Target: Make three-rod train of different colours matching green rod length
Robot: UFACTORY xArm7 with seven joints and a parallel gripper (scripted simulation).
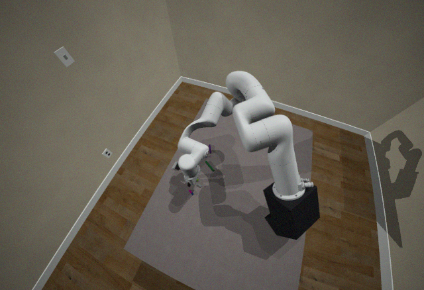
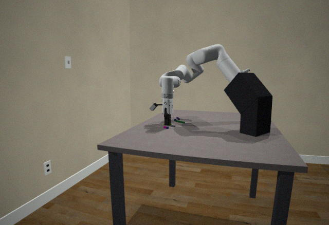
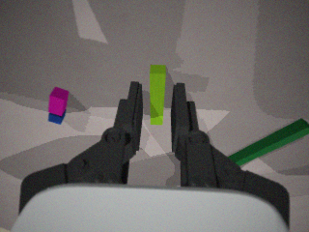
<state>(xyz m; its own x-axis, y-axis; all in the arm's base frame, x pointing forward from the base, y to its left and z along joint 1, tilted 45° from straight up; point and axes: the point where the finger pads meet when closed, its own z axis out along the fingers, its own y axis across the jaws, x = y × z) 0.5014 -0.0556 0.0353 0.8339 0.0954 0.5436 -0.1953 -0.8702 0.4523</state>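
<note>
My gripper is now 2 cm above the lime rod. Also, from my hand: magenta rod 1 cm ahead, 8 cm to the left, 2 cm below; then grey rod 3 cm behind, 3 cm to the left, 2 cm below; then green rod 8 cm behind, 9 cm to the right, 2 cm below.
</note>
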